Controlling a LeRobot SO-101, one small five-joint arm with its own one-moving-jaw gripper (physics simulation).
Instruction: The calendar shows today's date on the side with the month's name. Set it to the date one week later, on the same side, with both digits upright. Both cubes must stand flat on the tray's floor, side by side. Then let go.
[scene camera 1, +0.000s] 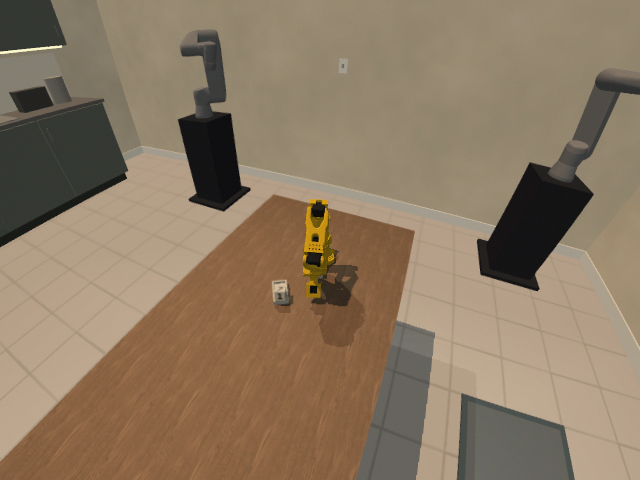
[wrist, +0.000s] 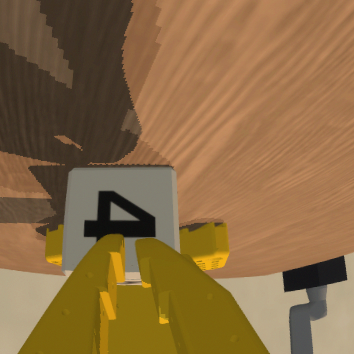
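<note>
The small white calendar (scene camera 1: 279, 293) stands on the table left of the arm in the scene view, with a black 1 on its front; its month name cannot be read. A white cube (wrist: 120, 180) stands on the table outside the tray, its near face showing a black 4 turned sideways. In the scene view, the arm mostly hides this cube. My gripper (wrist: 129, 241) is shut and empty, its tips close together and drawn over the lower part of the cube's 4 face. Whether they touch it cannot be told. The arm hides the tips in the scene view.
The yellow arm (scene camera 1: 316, 232) stands at the far part of the wooden table (scene camera 1: 248, 372), its base showing behind the cube in the wrist view. Two grey arms on black pedestals (scene camera 1: 212, 160) (scene camera 1: 535, 227) stand on the floor beyond the table.
</note>
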